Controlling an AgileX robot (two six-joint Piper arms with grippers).
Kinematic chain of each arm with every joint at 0, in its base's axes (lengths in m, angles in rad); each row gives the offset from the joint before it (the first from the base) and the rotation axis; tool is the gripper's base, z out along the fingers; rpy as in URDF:
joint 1: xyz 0 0 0.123 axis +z
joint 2: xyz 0 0 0 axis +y
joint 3: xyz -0.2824 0 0.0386 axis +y
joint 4: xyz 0.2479 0 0.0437 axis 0.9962 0 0.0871
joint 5: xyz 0 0 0 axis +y
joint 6: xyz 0.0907 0 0.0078 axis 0.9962 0 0.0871
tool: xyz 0 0 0 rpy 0 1.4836 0
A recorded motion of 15 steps. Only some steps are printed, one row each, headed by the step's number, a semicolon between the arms.
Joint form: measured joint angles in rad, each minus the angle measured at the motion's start. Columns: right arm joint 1, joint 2, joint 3, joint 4, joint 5, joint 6; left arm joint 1, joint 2, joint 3, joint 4, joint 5, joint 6.
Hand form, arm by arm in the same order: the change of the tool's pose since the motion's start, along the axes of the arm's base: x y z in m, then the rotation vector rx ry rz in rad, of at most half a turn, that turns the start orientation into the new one. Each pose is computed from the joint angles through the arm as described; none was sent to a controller.
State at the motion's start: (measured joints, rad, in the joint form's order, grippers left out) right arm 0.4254 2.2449 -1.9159 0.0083 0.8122 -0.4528; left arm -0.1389 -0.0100 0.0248 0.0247 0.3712 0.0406
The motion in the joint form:
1: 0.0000 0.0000 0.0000 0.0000 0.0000 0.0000; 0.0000 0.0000 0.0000 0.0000 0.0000 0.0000
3: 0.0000 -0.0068 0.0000 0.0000 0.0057 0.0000; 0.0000 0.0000 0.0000 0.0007 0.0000 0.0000
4: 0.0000 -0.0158 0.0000 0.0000 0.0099 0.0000; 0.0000 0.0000 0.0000 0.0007 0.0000 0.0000
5: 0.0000 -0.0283 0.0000 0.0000 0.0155 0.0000; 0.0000 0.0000 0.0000 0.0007 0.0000 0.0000
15: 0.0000 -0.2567 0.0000 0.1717 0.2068 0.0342; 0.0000 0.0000 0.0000 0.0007 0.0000 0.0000
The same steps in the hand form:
1: 0.0000 0.0000 0.0000 0.0000 0.0000 0.0000; 0.0000 0.0000 0.0000 0.0000 0.0000 0.0000
3: -0.0009 -0.0004 0.0031 0.0005 -0.0010 0.0000; 0.0000 0.0000 0.0000 0.0007 -0.0001 0.0001
4: -0.0019 -0.0009 0.0074 0.0025 -0.0054 0.0001; 0.0000 0.0000 0.0000 0.0007 -0.0001 0.0001
5: -0.0033 -0.0015 0.0134 0.0053 -0.0116 0.0001; 0.0000 0.0000 0.0000 0.0007 -0.0001 0.0001
15: -0.0521 -0.0089 0.1140 0.1921 0.0352 -0.0292; 0.0000 0.0000 0.0000 0.0007 -0.0001 0.0001

